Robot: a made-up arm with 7 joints. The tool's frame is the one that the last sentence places.
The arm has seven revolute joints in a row. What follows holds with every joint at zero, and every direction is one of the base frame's.
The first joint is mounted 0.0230 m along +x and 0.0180 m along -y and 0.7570 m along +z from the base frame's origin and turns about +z.
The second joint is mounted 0.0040 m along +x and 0.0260 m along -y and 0.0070 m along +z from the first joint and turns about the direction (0, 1, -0.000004).
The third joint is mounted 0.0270 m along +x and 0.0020 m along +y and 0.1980 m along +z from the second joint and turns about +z.
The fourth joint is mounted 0.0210 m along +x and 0.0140 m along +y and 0.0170 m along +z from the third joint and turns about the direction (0, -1, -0.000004).
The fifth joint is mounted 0.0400 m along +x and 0.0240 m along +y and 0.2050 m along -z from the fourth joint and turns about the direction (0, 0.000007, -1).
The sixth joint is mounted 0.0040 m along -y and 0.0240 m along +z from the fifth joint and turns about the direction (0, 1, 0.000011).
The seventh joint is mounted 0.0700 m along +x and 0.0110 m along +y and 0.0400 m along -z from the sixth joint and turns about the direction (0, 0.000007, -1).
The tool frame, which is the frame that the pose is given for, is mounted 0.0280 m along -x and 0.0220 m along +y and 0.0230 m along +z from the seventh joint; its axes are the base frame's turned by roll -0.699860, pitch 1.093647 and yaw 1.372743 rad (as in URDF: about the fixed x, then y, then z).
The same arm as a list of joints. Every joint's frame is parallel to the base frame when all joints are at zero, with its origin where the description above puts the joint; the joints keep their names.
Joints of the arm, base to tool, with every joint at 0 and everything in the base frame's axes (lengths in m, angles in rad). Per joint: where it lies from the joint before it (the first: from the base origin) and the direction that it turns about. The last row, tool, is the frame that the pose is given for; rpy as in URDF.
joint 1: origin 0.023 -0.018 0.757 axis +z
joint 2: origin 0.004 -0.026 0.007 axis +y
joint 3: origin 0.027 0.002 0.198 axis +z
joint 4: origin 0.021 0.014 0.017 axis -y
joint 5: origin 0.04 0.024 -0.205 axis -z
joint 6: origin 0 -0.004 0.024 axis +y
joint 7: origin 0.07 0.011 -0.04 axis -z
tool: origin -0.028 0.022 0.023 rpy -0.6999 1.0936 1.3727

